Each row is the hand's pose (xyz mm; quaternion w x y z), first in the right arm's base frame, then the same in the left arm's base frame.
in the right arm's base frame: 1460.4 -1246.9 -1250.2 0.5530 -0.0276 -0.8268 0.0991
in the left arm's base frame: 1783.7 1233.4 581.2 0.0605 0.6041 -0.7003 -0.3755
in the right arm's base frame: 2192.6 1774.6 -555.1 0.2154 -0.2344 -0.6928 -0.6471
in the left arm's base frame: 64.2 -132.0 2889.5 0.2862 0.4208 -0.0574 -0.8589
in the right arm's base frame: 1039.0 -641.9 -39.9 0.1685 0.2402 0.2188 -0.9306
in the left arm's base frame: 1194.8 -44.2 409.6 0.2692 0.4557 0.8130 -0.2427
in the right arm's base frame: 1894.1 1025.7 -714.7 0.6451 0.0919 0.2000 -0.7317
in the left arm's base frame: 416.0 202.4 2226.2 0.5754 0.6624 0.4778 -0.0423
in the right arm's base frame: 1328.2 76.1 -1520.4 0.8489 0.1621 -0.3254 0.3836
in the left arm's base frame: 671.0 1227.8 1357.6 0.1475 0.6870 -0.6510 0.2871
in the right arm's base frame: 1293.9 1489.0 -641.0 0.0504 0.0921 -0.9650 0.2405
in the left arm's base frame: -313.3 75.5 2046.2 0.3888 -0.3128 0.6975 0.5143
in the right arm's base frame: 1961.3 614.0 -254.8 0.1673 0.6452 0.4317 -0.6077
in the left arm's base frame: 822.5 -164.2 1933.1 0.0586 -0.5232 -0.8248 -0.2062
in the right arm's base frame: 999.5 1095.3 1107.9 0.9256 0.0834 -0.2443 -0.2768
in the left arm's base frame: -6.0 -1526.1 1245.7 0.4715 0.8631 -0.1792 -0.0230
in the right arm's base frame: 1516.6 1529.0 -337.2 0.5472 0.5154 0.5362 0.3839
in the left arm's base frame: -164.0 -244.9 2182.4 0.0261 -0.4054 -0.0247 -0.9134
